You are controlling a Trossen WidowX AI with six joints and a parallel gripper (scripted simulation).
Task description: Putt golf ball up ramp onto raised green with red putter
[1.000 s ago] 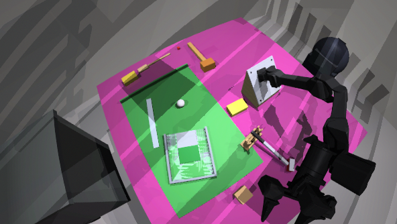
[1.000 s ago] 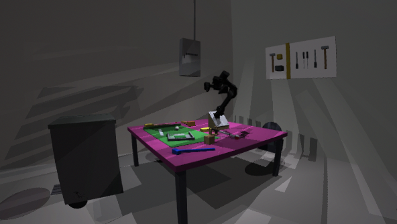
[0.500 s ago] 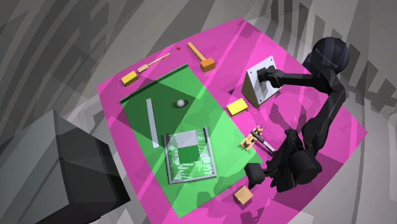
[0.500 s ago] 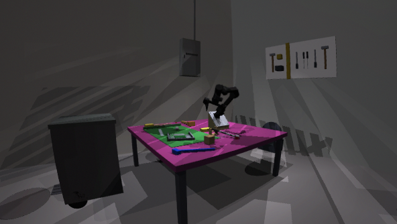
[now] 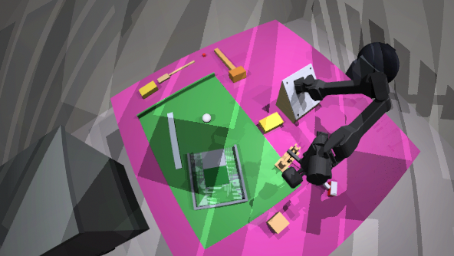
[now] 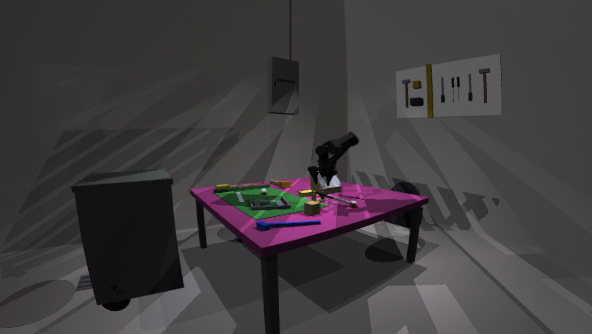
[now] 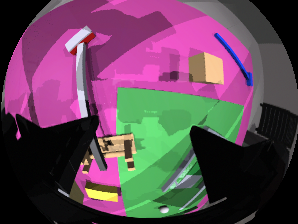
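The wooden stand is 50 mm behind my gripper tip, 100 mm to the right of it and 90 mm below it. From my gripper tip the other things lie so: red putter: 100 mm behind, 20 mm to the left, 90 mm below; blue tool: 360 mm ahead, 210 mm to the left, 110 mm below; brown cube: 140 mm ahead, 100 mm to the left, 90 mm below.
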